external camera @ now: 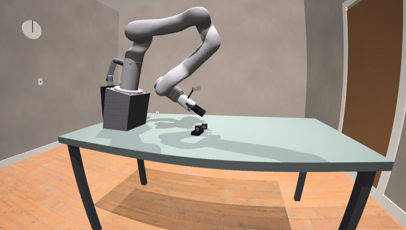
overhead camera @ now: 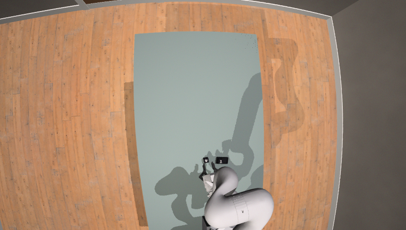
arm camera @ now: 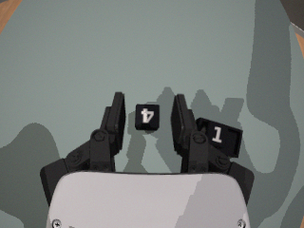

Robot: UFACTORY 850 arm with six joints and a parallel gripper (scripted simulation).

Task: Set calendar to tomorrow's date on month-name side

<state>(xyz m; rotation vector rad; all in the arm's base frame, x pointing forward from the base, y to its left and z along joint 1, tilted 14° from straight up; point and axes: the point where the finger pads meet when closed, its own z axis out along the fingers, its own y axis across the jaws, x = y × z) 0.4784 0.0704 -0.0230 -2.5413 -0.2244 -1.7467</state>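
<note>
Now: hand 80 mm above the black cube and 20 mm short of it. The rest, counted from my hand: black tray: 100 mm to the right, 90 mm below, 10 mm ahead.
</note>
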